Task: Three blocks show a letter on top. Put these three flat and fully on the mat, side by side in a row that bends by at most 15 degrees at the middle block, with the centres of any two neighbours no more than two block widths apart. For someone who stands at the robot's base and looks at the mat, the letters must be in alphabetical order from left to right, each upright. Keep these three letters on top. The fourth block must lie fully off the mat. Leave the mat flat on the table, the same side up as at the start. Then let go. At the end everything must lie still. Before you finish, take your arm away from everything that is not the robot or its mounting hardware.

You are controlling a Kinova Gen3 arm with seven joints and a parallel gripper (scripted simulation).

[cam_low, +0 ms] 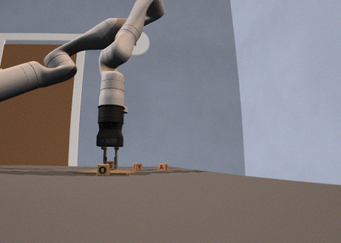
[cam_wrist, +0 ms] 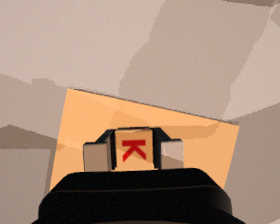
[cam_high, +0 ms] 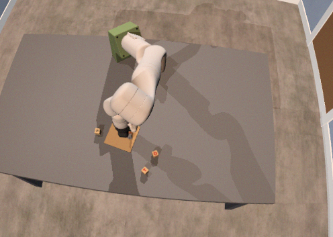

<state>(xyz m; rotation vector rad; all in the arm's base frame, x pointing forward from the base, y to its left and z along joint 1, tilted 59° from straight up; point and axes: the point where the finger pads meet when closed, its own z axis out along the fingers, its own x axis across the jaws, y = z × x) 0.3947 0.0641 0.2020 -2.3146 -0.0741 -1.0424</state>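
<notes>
Right now the orange mat is 4 cm to the right of my hand, 3 cm below it and 2 cm ahead of it.
</notes>
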